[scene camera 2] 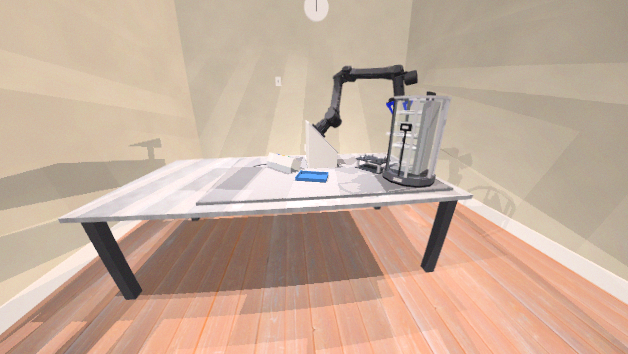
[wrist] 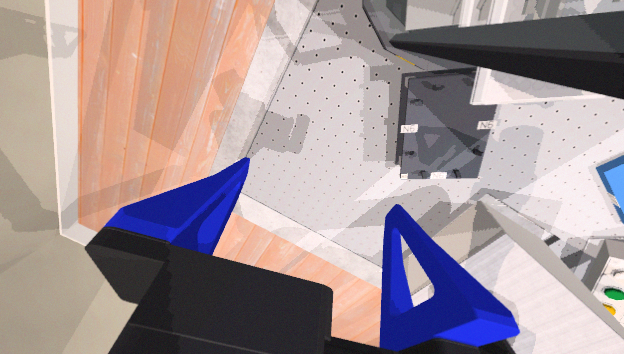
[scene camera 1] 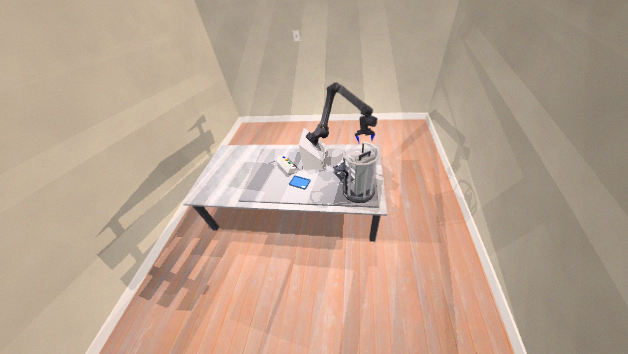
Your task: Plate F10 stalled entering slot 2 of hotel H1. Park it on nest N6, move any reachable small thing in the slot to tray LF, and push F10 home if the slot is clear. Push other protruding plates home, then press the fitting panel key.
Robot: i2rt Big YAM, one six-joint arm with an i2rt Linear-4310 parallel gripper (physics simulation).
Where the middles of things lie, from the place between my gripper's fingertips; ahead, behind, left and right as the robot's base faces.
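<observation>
There's the clear cylindrical plate rack (scene camera 2: 418, 121), and it's 100 mm below my hand, 10 mm to the right of it and 220 mm ahead of it.
</observation>
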